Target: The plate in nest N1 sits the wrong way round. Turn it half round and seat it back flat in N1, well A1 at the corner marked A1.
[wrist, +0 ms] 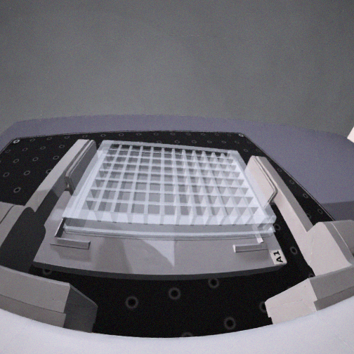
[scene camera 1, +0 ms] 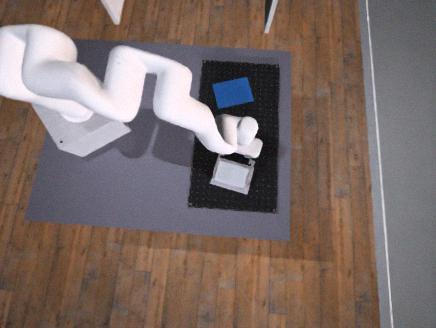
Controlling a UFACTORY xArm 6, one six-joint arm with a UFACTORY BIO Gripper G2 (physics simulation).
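Note:
The clear plate [scene camera 1: 233, 175] [wrist: 170, 187] with a grid of square wells lies level at the grey nest N1 [scene camera 1: 229, 188] [wrist: 205, 257]. In the wrist view its near edge looks slightly above the nest's small corner lips; whether it rests on the nest I cannot tell for certain. The label A1 [wrist: 278, 256] is on the nest's near right corner in the wrist view. My gripper [scene camera 1: 234, 172] [wrist: 172, 176] is shut on the plate, one finger pad at each short side. The plate's own well A1 cannot be made out.
A blue rectangle [scene camera 1: 233, 92] lies on the black perforated board [scene camera 1: 267, 110] [wrist: 30, 175], toward the top in the scene view. The board lies on a grey mat [scene camera 1: 125, 200]. The robot's base block [scene camera 1: 95, 137] stands at the left. Wooden floor [scene camera 1: 325, 175] surrounds the mat.

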